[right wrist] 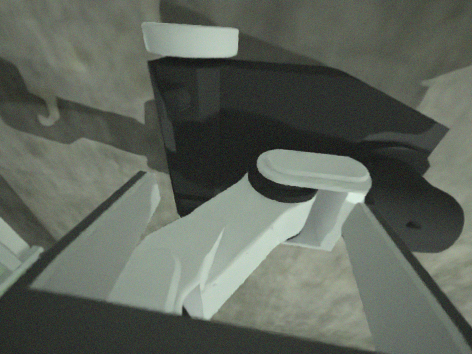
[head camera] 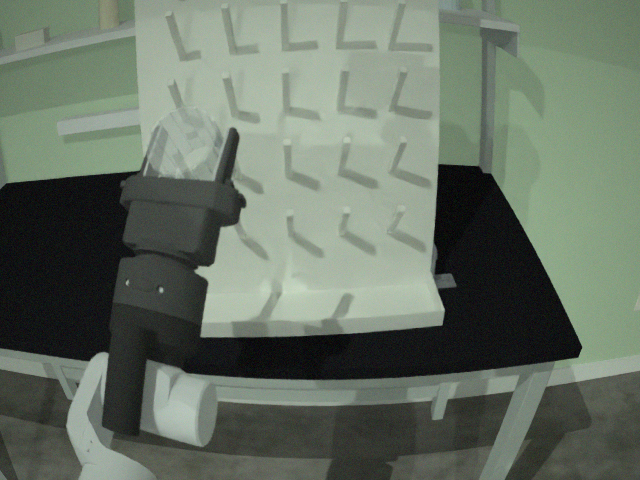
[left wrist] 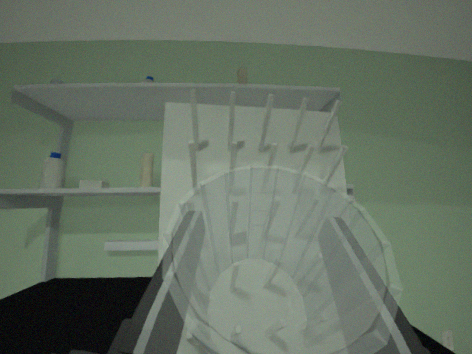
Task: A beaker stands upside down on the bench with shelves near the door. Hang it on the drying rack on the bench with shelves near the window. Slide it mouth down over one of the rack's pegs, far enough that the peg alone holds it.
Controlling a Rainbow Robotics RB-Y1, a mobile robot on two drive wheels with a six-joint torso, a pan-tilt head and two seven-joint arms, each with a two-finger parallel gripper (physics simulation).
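Places are measured from the robot's base along level axes (x ahead, y left, z up), in centimetres.
Where they show: left gripper, between the fingertips: (head camera: 196,130) (left wrist: 261,224); right gripper, between the fingertips: (right wrist: 250,200).
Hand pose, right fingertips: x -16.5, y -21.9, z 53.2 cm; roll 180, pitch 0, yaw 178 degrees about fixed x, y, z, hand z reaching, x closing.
Observation:
After its pixels a point has its place.
The clear beaker (head camera: 188,147) @(x 38.4, y 11.5, z 130.0 cm) (left wrist: 255,300) is between the fingers of my left gripper (head camera: 195,130) @(x 43.4, y 11.8, z 129.9 cm) (left wrist: 262,215) @(x 43.4, y 11.8, z 129.9 cm), which is shut on it. In the head view it overlaps the left part of the white drying rack (head camera: 361,268) @(x 71.9, y -6.6, z 95.8 cm) (left wrist: 175,140) @(x 70.6, y 24.4, z 145.4 cm), just below the leftmost peg (head camera: 174,93) @(x 63.0, y 19.1, z 129.4 cm) of the second visible row. Pegs show through and above the beaker in the left wrist view. Its gap to the pegs, and whether any peg is inside it, cannot be told. My right gripper (right wrist: 250,200) @(x -16.5, y -21.9, z 53.2 cm) is open, with nothing between its fingers.
The rack stands on the black-topped bench (head camera: 67,232) @(x 95.3, y 59.8, z 91.6 cm) (left wrist: 100,295) @(x 113.1, y 66.4, z 91.6 cm). Wall shelves (head camera: 93,37) @(x 99.6, y 47.6, z 136.9 cm) (left wrist: 125,191) @(x 100.0, y 50.9, z 135.7 cm) carry a blue-capped bottle (left wrist: 53,171) @(x 110.8, y 89.9, z 145.9 cm) and a tan cylinder (head camera: 108,13) @(x 113.0, y 48.9, z 141.3 cm) (left wrist: 147,170) @(x 113.1, y 48.7, z 146.5 cm). In the right wrist view, a white robot part (right wrist: 315,167) @(x -27.6, y -9.9, z 30.0 cm) and a dark base (right wrist: 240,100) @(x -12.0, y -16.5, z 17.0 cm) show beyond the fingers.

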